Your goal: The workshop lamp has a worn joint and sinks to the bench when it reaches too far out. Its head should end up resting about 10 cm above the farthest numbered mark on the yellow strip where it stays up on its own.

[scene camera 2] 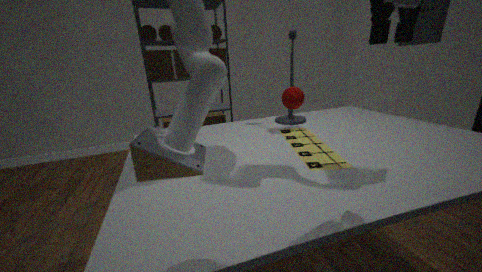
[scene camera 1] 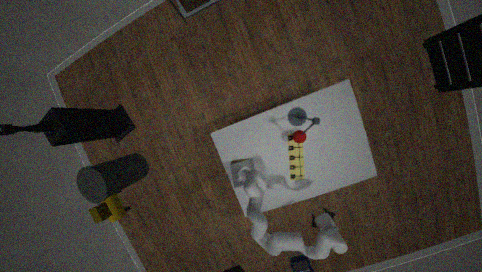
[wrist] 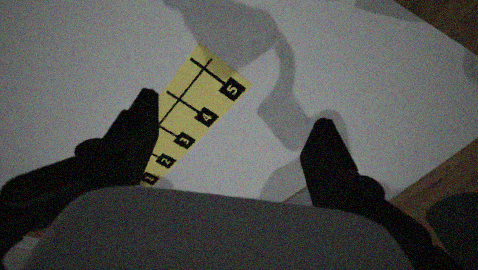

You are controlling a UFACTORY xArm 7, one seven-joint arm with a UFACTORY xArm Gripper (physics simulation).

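Frame: origin at the arm's base, x right, y ahead, z up, level; centimetres.
Seen in the pictures: gripper, fingertip midpoint: (scene camera 2: pixel 390 43) (scene camera 1: pixel 318 212) (wrist: pixel 235 125); arm's base at its link origin: (scene camera 2: pixel 176 146) (scene camera 1: pixel 244 173).
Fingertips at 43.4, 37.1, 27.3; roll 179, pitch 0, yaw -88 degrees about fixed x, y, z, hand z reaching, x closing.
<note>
Offsets run from my fingertips to a thing's top centre, as dx, dy, dz. "*": to the spot under its first point. Level surfaces: height alone.
The lamp's red head {* -50.4, +18.0, -14.0} (scene camera 1: pixel 299 136) (scene camera 2: pixel 293 97) hangs in the air near the mark 1 end of the yellow strip (scene camera 1: pixel 300 162) (scene camera 2: pixel 321 159) (wrist: pixel 200 92), beside its round grey base {* -62.0, +27.6, -28.0} (scene camera 1: pixel 297 116) (scene camera 2: pixel 290 120). The lamp's dark joint {* -60.0, +26.1, +10.2} (scene camera 1: pixel 315 120) (scene camera 2: pixel 292 34) stands high above the table. The wrist view shows labels 1 to 5, and the lamp does not show there. My gripper (scene camera 1: pixel 322 215) (scene camera 2: pixel 391 40) (wrist: pixel 235 125) is open and empty, high up and well apart from the lamp; in the overhead view it appears beyond the table's edge at the mark 5 side.
The arm's mounting block (scene camera 2: pixel 165 171) stands on the white table {dz -33.5} (scene camera 1: pixel 340 100) (scene camera 2: pixel 430 150). Arm shadows fall beside label 5. A shelf rack (scene camera 2: pixel 230 75) stands by the wall. A dark cylinder (scene camera 1: pixel 120 172) and a yellow object (scene camera 1: pixel 116 207) are at the left of the overhead view.
</note>
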